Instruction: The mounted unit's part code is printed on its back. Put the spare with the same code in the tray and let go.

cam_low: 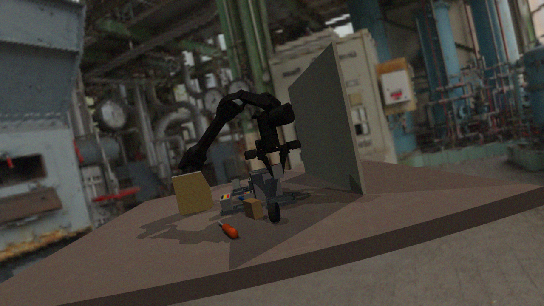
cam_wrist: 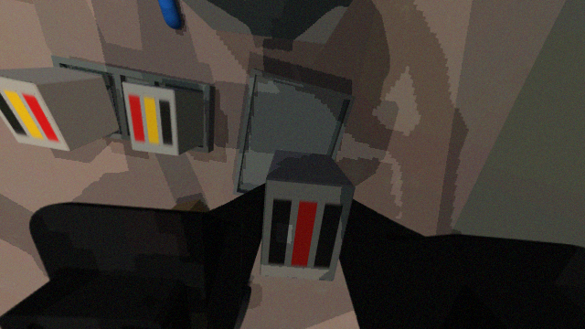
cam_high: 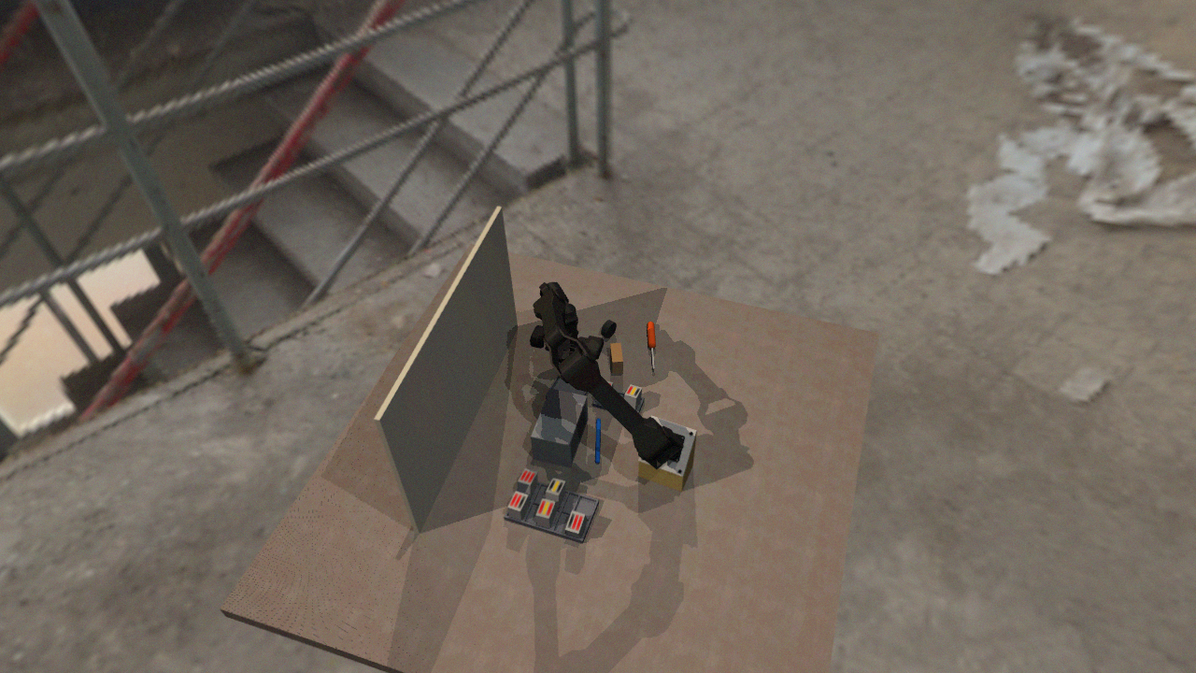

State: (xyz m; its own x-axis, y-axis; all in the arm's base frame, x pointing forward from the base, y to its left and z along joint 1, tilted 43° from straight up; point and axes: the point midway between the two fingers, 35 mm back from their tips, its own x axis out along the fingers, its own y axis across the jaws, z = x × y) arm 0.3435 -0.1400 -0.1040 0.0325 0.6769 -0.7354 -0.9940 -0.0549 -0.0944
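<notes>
My gripper tip is 9 cm above the flat grey tray and 1 cm past it. From my gripper tip the other things lie so: black tape roll 21 cm to the right, 7 cm below, 3 cm behind; grey spare 2 cm above; blue pen 15 cm to the left, 15 cm behind, 9 cm below.
</notes>
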